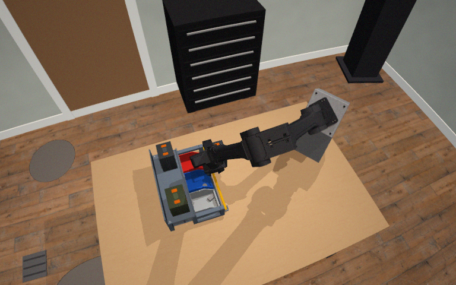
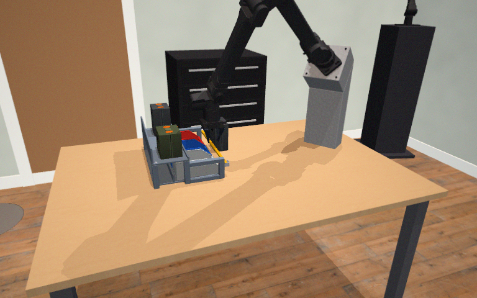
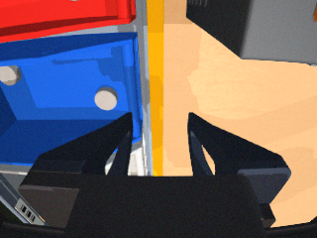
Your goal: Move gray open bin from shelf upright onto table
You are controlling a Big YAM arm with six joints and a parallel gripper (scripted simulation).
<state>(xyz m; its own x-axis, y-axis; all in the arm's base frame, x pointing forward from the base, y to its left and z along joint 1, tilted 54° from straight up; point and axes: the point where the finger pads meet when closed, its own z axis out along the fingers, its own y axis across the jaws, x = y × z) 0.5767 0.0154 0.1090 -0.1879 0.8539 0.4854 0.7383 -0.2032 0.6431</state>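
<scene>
Right now the yellow bar is 30 mm below my hand. From my hand the other things lie so: blue bin 100 mm ahead, 30 mm to the left, 40 mm below; gray open bin 70 mm ahead, 140 mm to the left, 40 mm below; red bin 130 mm ahead, 80 mm to the right, 40 mm below.
</scene>
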